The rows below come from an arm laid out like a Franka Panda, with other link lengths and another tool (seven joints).
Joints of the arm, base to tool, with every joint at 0 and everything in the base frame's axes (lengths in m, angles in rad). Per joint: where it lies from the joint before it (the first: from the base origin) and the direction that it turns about. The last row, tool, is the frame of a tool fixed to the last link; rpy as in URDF.
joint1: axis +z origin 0 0 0.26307
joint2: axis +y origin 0 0 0
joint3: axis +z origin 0 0 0.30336
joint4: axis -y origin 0.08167 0 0
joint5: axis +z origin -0.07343 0 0.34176
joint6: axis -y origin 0 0 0
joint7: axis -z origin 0.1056 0 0
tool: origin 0.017 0.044 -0.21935 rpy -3.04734 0 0.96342
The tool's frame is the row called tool.
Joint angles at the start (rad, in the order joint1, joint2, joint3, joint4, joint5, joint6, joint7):
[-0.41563, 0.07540, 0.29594, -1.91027, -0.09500, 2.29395, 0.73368]
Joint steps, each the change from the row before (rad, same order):
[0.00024, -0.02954, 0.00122, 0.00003, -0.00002, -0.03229, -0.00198]
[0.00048, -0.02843, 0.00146, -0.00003, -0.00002, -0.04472, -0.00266]
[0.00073, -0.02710, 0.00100, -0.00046, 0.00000, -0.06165, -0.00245]
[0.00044, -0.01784, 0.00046, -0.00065, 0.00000, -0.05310, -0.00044]
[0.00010, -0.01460, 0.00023, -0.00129, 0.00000, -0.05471, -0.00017]
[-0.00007, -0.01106, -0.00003, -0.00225, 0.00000, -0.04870, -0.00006]
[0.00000, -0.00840, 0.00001, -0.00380, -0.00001, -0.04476, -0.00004]
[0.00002, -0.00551, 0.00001, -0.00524, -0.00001, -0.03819, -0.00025]
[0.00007, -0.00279, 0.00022, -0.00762, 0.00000, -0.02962, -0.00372]
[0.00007, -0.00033, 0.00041, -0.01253, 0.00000, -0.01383, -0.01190]
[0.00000, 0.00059, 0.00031, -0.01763, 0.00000, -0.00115, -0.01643]
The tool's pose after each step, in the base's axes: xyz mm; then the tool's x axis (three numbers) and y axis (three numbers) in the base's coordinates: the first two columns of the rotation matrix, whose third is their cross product. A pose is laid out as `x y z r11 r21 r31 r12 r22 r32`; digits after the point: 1 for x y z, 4 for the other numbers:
642.8 -63.3 337.1 0.9455 0.1732 0.2757 0.1654 -0.9849 0.0516
633.4 -61.1 345.2 0.9503 0.1763 0.2565 0.1673 -0.9843 0.0569
620.6 -59.2 348.8 0.9594 0.1766 0.2199 0.1681 -0.9841 0.0569
609.6 -58.2 348.7 0.9675 0.1735 0.1837 0.1664 -0.9846 0.0535
597.9 -57.6 346.2 0.9753 0.1688 0.1426 0.1636 -0.9854 0.0476
587.1 -57.4 342.6 0.9811 0.1638 0.1031 0.1603 -0.9862 0.0412
576.5 -57.1 337.7 0.9852 0.1589 0.0635 0.1570 -0.9870 0.0339
567.0 -56.8 331.8 0.9876 0.1549 0.0262 0.1542 -0.9877 0.0263
558.6 -56.3 324.9 0.9878 0.1554 -0.0078 0.1555 -0.9877 0.0188
552.2 -55.2 316.7 0.9856 0.1658 -0.0342 0.1663 -0.9860 0.0120
547.1 -54.0 307.5 0.9818 0.1818 -0.0544 0.1824 -0.9832 0.0056

